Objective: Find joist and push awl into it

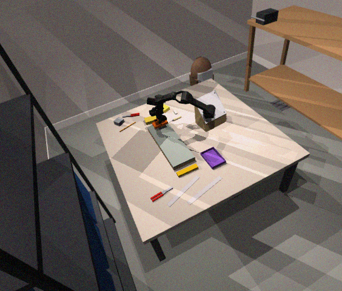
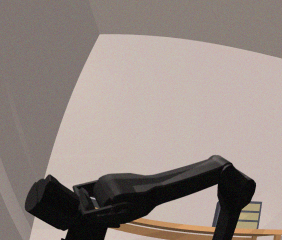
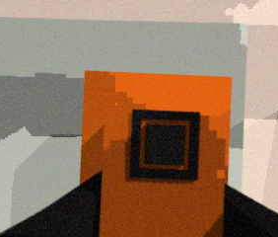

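Now: gripper tip 51 cm to the right of the purple tray, 20 cm past it and 8 cm above it. The rest, counted from my gripper tip: orange stud finder: 2 cm above, 1 cm ahead; then awl: 16 cm behind, 9 cm below, 6 cm to the right; then pencil: 23 cm ahead, 22 cm to the right, 9 cm below.
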